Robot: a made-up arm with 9 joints. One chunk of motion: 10 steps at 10 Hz.
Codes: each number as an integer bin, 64 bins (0 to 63) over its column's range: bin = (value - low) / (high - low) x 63, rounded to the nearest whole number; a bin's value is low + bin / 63 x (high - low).
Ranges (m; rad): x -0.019..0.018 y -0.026..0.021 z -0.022..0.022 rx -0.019..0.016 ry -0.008..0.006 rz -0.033..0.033
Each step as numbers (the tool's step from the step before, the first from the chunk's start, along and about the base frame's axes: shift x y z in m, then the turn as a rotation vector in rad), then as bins.
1 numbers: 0.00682 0.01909 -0.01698 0.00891 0.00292 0.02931
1 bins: 44 60 7 50 49 59
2 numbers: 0.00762 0.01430 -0.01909 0.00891 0.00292 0.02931
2 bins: 45 54 4 50 49 59
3 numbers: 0.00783 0.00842 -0.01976 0.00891 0.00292 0.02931
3 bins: 46 46 3 50 49 59
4 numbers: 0.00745 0.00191 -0.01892 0.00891 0.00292 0.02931
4 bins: 45 37 4 50 49 59
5 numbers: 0.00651 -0.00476 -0.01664 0.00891 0.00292 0.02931
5 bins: 43 28 8 50 49 59
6 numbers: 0.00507 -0.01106 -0.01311 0.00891 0.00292 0.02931
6 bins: 41 20 13 50 49 59
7 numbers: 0.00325 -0.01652 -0.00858 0.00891 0.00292 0.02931
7 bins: 38 13 19 50 49 59
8 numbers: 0.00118 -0.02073 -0.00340 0.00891 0.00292 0.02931
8 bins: 34 7 27 50 49 59
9 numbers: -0.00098 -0.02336 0.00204 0.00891 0.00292 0.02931
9 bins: 31 4 34 50 49 59
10 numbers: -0.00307 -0.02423 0.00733 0.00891 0.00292 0.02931
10 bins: 27 2 42 50 49 59
